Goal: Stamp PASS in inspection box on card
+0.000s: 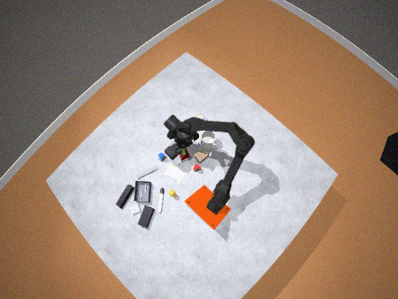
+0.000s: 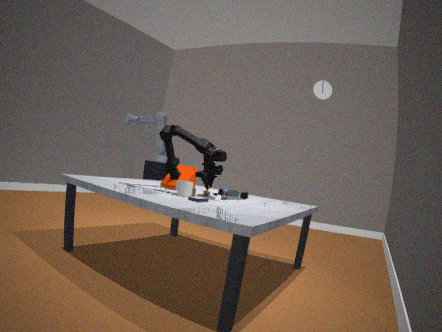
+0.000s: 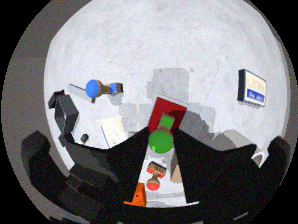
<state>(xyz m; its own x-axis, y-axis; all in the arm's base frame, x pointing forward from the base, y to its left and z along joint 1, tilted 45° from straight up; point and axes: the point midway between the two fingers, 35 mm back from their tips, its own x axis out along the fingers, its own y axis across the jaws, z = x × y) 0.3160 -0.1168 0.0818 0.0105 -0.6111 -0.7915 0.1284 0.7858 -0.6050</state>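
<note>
My gripper tip is now 1 cm past the green PASS stamp and 2 cm above it. The rest, counted from my gripper tip: brown tile (10 cm behind, 4 cm to the right, 4 cm below); then blue-knobbed stamp (6 cm ahead, 9 cm to the left, 4 cm below); then dark red ink pad (1 cm behind, 5 cm below).
</note>
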